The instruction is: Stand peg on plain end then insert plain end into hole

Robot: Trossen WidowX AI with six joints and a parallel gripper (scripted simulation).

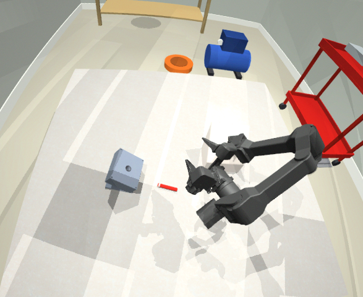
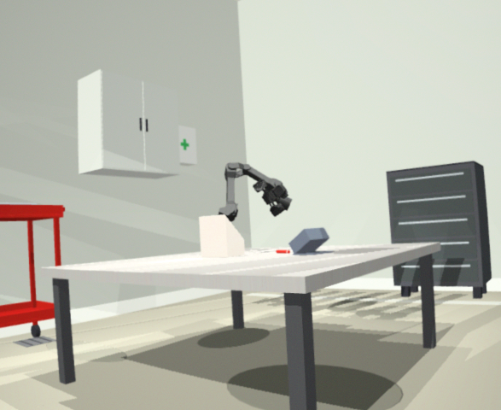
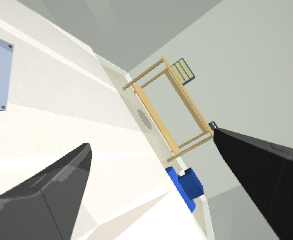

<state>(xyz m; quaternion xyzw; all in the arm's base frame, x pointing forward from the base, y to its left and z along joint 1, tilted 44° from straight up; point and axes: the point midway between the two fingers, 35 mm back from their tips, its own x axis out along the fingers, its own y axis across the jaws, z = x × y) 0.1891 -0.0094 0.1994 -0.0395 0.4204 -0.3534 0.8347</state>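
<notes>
My gripper tip is 25 cm above the peg, 8 cm short of it and 1 cm to the right of it. The rest, counted from my gripper tip: grey-blue sloped panel (23 cm ahead, 20 cm below, 4 cm to the right).
</notes>
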